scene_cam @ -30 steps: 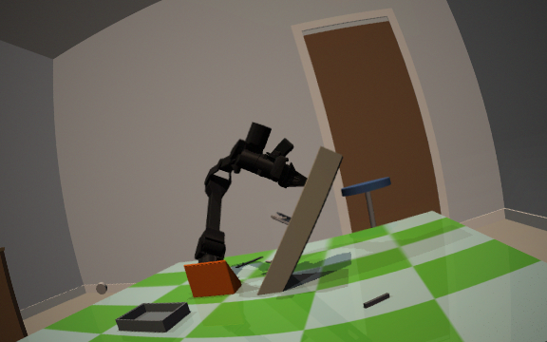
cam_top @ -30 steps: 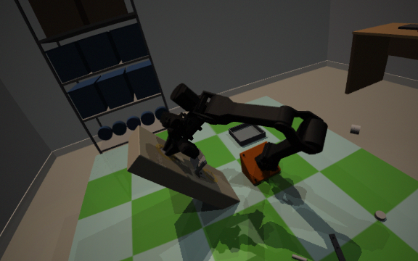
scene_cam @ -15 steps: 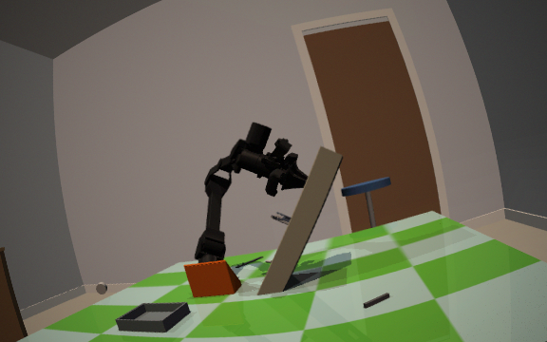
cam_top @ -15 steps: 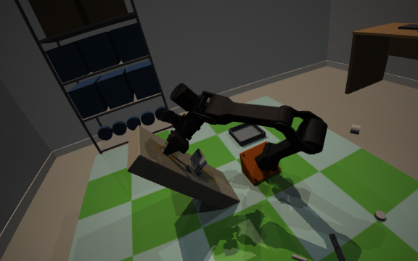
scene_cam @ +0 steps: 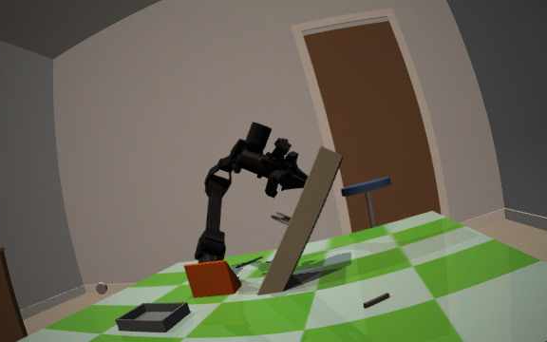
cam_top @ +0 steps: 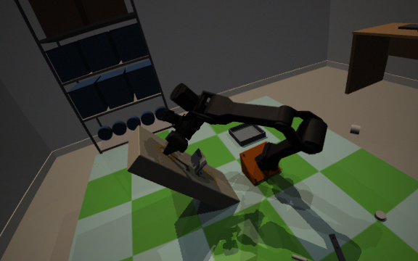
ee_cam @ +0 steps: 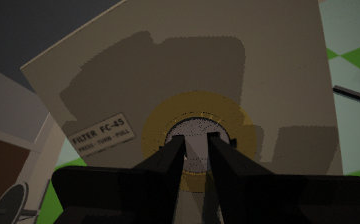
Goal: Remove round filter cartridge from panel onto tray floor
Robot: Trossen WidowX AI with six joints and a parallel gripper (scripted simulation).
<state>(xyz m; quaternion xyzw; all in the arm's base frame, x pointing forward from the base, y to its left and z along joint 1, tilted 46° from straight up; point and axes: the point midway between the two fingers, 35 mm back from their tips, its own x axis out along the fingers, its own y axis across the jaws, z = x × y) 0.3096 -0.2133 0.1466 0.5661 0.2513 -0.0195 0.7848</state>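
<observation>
My gripper tip is 10 mm short of the round filter cartridge and 10 mm above it. Also, from my gripper tip: dark tray 470 mm behind, 260 mm below, 220 mm to the right; grey bracket 100 mm below, 90 mm behind, 10 mm to the left; tan service panel 80 mm below, 40 mm behind, 10 mm to the left.
</observation>
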